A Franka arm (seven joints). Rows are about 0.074 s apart.
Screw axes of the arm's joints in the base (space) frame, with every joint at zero. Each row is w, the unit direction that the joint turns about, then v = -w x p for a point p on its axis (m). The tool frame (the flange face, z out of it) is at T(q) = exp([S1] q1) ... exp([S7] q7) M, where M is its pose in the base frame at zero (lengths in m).
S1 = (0, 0, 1, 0, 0, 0)
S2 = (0, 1, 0, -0.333, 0, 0)
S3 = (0, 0, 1, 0, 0, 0)
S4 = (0, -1, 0, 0.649, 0, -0.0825)
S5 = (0, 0, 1, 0, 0, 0)
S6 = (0, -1, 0, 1.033, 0, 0)
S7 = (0, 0, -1, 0, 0.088, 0)
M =
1 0 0 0.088
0 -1 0 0
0 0 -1 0.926
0 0 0 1
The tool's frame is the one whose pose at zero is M.
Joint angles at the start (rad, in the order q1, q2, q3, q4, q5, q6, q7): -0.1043 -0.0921 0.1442 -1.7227 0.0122 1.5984 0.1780
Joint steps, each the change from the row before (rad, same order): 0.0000 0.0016 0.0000 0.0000 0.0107 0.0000 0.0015; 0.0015 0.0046 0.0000 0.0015 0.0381 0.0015 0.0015; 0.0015 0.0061 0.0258 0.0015 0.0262 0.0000 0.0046; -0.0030 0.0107 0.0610 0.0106 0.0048 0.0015 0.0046
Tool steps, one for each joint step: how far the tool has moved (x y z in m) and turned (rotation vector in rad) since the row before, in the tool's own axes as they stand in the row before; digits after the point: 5 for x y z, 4 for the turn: 0.00026 -0.00112 0.00081 0.0105 -0.0035 0.0018; 0.00067 -0.00478 0.00144 0.0378 -0.0085 0.0011; -0.00183 -0.01727 0.00330 0.0224 -0.0108 -0.0215; -0.00389 -0.03168 0.00318 -0.0006 -0.0036 -0.0529
